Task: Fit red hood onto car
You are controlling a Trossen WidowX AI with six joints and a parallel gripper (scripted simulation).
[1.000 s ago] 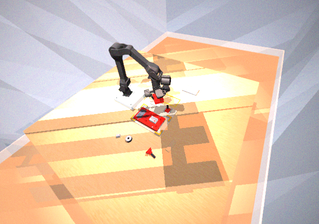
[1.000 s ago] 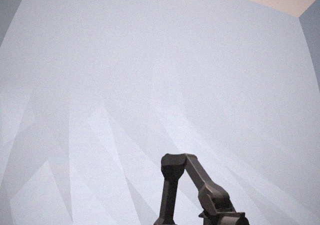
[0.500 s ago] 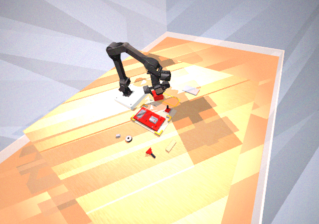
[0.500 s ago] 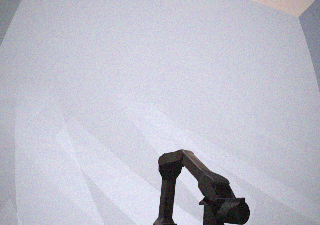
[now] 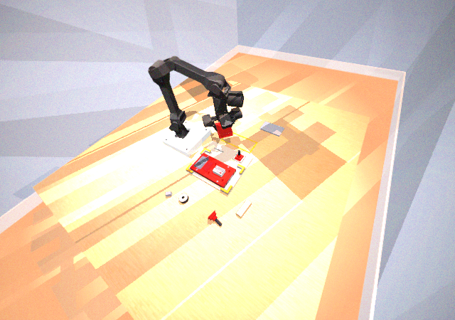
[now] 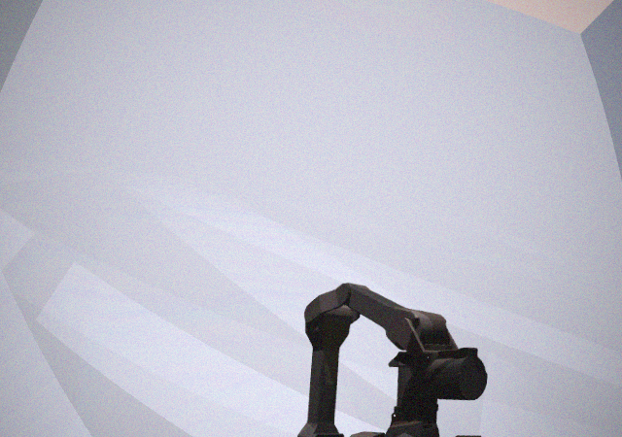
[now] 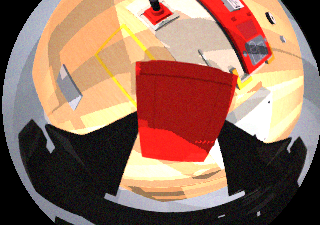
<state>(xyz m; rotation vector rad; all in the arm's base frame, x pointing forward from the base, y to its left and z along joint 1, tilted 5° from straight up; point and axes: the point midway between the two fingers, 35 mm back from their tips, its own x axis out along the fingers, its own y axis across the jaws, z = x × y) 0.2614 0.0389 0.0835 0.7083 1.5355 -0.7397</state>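
The white engine block lies 5 cm ahead of my gripper tip, 20 cm to the right of it and 7 cm below it. From my gripper tip the other things lie so: white plate: 22 cm ahead, 17 cm to the left, 9 cm below; then red hood: 1 cm above; then beige block: 21 cm ahead, 32 cm to the right, 9 cm below.
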